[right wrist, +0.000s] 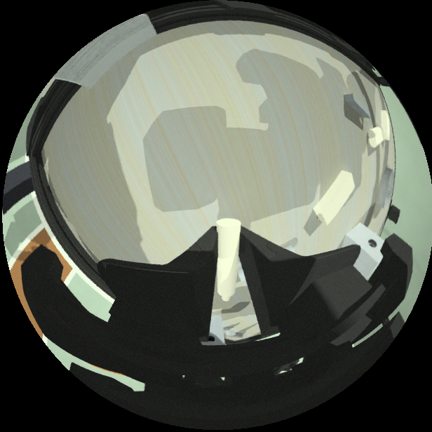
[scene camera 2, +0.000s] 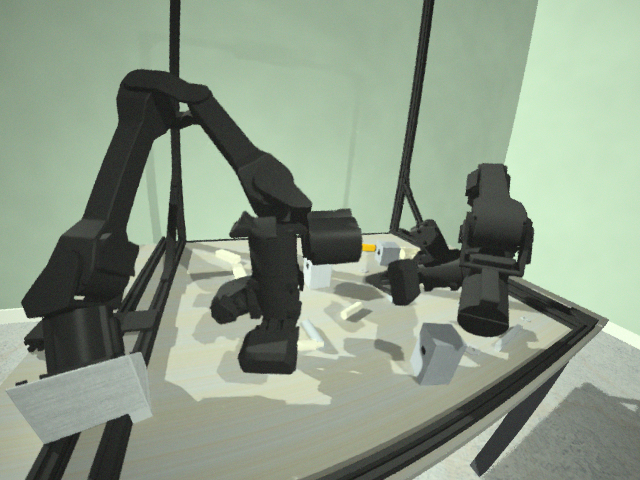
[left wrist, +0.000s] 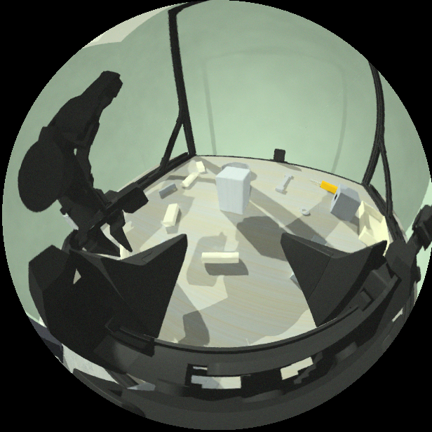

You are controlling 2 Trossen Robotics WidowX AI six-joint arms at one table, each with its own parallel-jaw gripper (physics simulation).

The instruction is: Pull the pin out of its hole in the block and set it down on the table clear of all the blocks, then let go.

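Places are measured from the left arm's base along level axes (x ahead, y left, z up), in metres.
Pixels of known places: left gripper, fingertip midpoint: [scene camera 2: 377, 274]; right arm's base at its link origin: [scene camera 2: 87, 366].
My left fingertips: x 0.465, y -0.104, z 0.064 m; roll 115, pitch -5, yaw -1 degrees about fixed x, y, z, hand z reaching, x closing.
Observation:
Ahead of a thing's pixels: the offset from my left fingertips to its top centre.
A cream round pin @(dz -0.058, dx +0.183, dy -0.018 m) [right wrist: 228, 250] [scene camera 2: 311, 344] is held in my right gripper [right wrist: 226, 230], out of any block; its height above the table is hard to tell. My right gripper is shut on it. My left gripper [left wrist: 235, 238] is open and empty, over the table at the right of scene camera 2. A white block @(dz -0.017, dx -0.015, dy -0.164 m) [scene camera 2: 317, 276] [left wrist: 233, 192] with a hole stands behind the pin. A grey block @(dz -0.017, dx +0.057, dy +0.150 m) [scene camera 2: 436, 356] with a hole stands at the front right. Another grey block @(dz -0.037, dx -0.291, dy -0.113 m) [scene camera 2: 387, 253] [left wrist: 345, 202] is at the back. I cannot tell which block the pin's hole is in.
A cream bar @(dz -0.081, dx +0.020, dy -0.030 m) [scene camera 2: 352, 310] [left wrist: 220, 257] lies mid-table, another [left wrist: 171, 215] farther left. A yellow-handled tool @(dz -0.079, dx -0.318, dy -0.221 m) [scene camera 2: 368, 247] [left wrist: 329, 187], a wrench [left wrist: 284, 183], a small ring [left wrist: 304, 211] and an open cream box [left wrist: 372, 225] lie at the back. A large grey box [scene camera 2: 82, 397] is at the front left.

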